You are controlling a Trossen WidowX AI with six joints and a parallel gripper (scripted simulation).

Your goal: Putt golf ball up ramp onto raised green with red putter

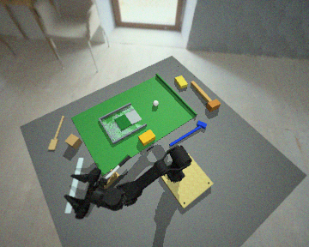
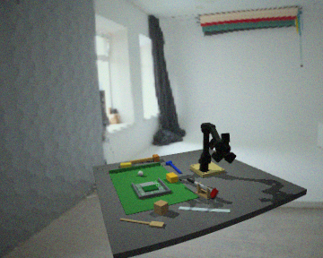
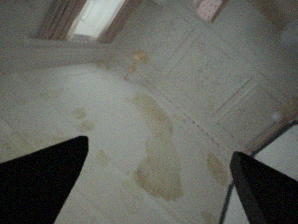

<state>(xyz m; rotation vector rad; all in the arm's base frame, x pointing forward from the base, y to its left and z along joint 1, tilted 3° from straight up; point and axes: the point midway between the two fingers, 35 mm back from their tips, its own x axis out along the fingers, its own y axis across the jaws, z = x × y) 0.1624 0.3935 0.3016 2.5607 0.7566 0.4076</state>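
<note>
My gripper tip is 260 mm above the red putter, 130 mm to the left of it and 20 mm short of it. From my gripper tip the other things lie so: pale bar 320 mm below, 120 mm ahead, 40 mm to the left; tan cube 350 mm ahead, 290 mm below, 60 mm to the right; wooden stand 290 mm below, 120 mm to the right, 20 mm ahead.
</note>
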